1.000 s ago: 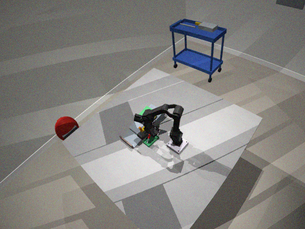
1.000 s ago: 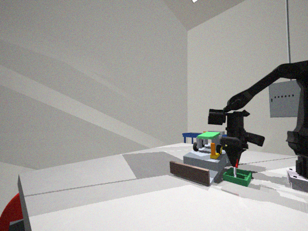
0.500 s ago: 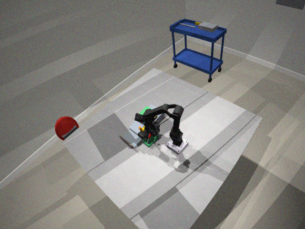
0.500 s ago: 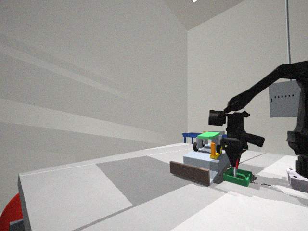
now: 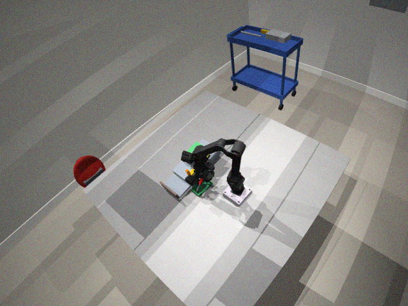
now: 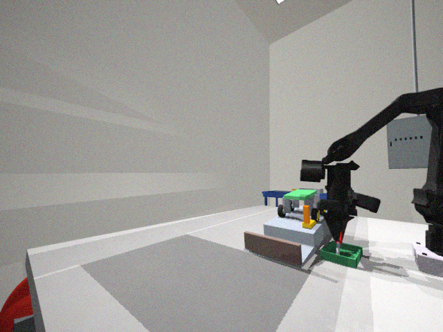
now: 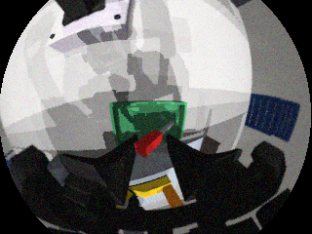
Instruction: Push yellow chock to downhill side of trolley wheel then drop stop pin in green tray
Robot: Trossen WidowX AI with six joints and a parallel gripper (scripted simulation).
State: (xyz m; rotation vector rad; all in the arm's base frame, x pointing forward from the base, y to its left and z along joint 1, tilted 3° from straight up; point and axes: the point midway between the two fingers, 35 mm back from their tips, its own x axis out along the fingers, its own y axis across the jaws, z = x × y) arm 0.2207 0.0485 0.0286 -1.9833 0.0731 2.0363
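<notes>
Now: the red-headed stop pin 1 cm to the left of my gripper tip. The rest, counted from my gripper tip: grey ramp (12 cm to the right, 10 cm ahead, 1 cm above); then green tray (5 cm below, 1 cm to the left, 1 cm behind); then yellow chock (7 cm ahead, 4 cm above, 2 cm to the right).
</notes>
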